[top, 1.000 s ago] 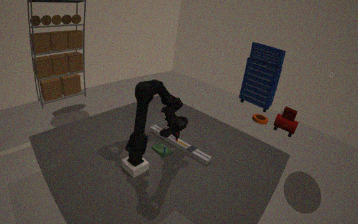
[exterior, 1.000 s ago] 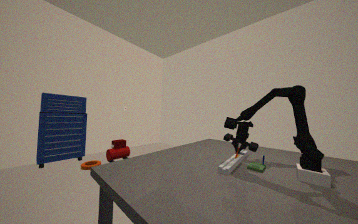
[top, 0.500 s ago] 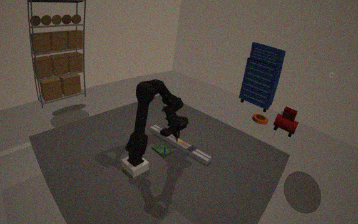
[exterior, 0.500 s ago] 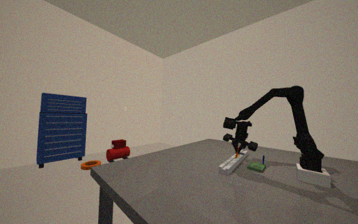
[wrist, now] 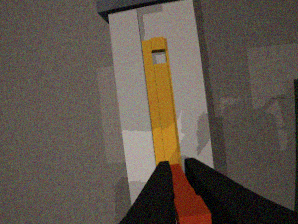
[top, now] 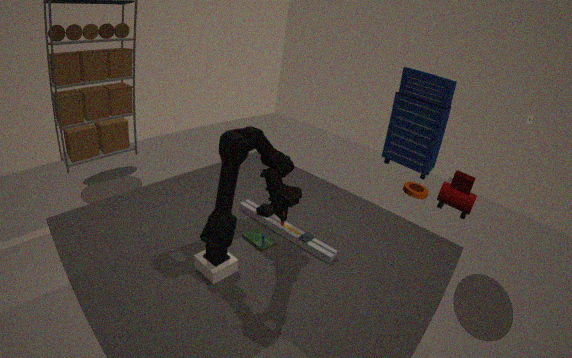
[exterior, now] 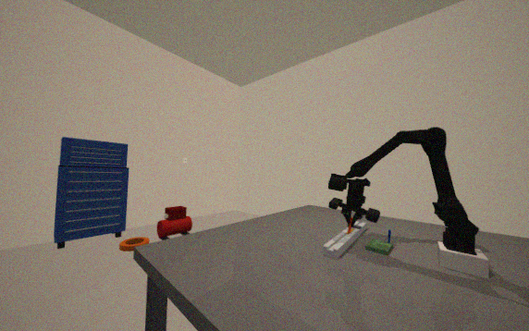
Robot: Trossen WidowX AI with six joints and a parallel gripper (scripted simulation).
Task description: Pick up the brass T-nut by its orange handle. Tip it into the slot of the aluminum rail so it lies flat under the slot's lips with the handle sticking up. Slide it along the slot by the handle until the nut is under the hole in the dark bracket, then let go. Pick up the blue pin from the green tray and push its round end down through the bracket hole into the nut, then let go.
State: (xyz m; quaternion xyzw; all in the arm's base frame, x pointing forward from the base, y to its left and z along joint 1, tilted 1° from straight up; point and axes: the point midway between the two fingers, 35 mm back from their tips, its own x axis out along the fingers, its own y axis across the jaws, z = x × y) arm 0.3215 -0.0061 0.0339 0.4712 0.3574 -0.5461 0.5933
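The blue pin lies 14 cm behind my gripper tip, 3 cm below it and 2 cm to the right of it. From my gripper tip the other things lie so: green tray (12 cm behind, 5 cm below).
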